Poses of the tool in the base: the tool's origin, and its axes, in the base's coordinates. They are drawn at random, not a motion.
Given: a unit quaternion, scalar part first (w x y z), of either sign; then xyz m.
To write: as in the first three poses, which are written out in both.
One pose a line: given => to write
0.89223, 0.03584, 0.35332, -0.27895, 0.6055, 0.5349, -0.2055 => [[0.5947, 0.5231, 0.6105, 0.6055], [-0.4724, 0.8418, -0.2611, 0.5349], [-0.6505, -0.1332, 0.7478, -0.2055], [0, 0, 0, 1]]
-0.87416, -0.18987, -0.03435, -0.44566, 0.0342, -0.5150, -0.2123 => [[0.6004, -0.7661, 0.2293, 0.0342], [0.7922, 0.5307, -0.3013, -0.5150], [0.1092, 0.3626, 0.9255, -0.2123], [0, 0, 0, 1]]
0.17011, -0.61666, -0.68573, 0.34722, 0.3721, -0.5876, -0.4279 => [[-0.1816, 0.7276, -0.6615, 0.3721], [0.9639, -0.0017, -0.2664, -0.5876], [-0.1949, -0.6860, -0.7010, -0.4279], [0, 0, 0, 1]]
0.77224, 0.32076, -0.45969, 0.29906, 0.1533, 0.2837, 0.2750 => [[0.3985, -0.7568, -0.5181, 0.1533], [0.1670, 0.6153, -0.7704, 0.2837], [0.9018, 0.2205, 0.3716, 0.2750], [0, 0, 0, 1]]
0.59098, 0.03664, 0.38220, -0.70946, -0.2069, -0.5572, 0.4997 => [[-0.2988, 0.8666, 0.3998, -0.2069], [-0.8105, -0.0093, -0.5856, -0.5572], [-0.5037, -0.4990, 0.7052, 0.4997], [0, 0, 0, 1]]
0.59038, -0.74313, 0.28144, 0.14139, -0.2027, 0.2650, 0.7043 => [[0.8016, -0.5852, 0.1222, -0.2027], [-0.2513, -0.1445, 0.9571, 0.2650], [-0.5425, -0.7979, -0.2629, 0.7043], [0, 0, 0, 1]]
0.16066, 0.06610, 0.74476, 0.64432, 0.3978, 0.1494, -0.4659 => [[-0.9396, -0.1086, 0.3245, 0.3978], [0.3055, 0.1610, 0.9385, 0.1494], [-0.1541, 0.9810, -0.1181, -0.4659], [0, 0, 0, 1]]
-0.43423, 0.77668, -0.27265, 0.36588, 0.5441, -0.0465, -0.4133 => [[0.5836, -0.1058, 0.8051, 0.5441], [-0.7413, -0.4742, 0.4750, -0.0465], [0.3316, -0.8740, -0.3551, -0.4133], [0, 0, 0, 1]]
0.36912, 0.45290, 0.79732, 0.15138, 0.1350, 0.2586, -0.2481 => [[-0.3173, 0.6105, 0.7257, 0.1350], [0.8340, 0.5439, -0.0930, 0.2586], [-0.4515, 0.5757, -0.6817, -0.2481], [0, 0, 0, 1]]
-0.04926, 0.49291, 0.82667, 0.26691, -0.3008, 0.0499, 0.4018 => [[-0.5092, 0.8412, 0.1817, -0.3008], [0.7886, 0.3716, 0.4898, 0.0499], [0.3446, 0.3927, -0.8527, 0.4018], [0, 0, 0, 1]]
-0.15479, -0.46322, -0.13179, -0.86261, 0.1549, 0.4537, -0.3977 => [[-0.5229, -0.1450, 0.8400, 0.1549], [0.3891, -0.9173, 0.0840, 0.4537], [0.7584, 0.3708, 0.5361, -0.3977], [0, 0, 0, 1]]
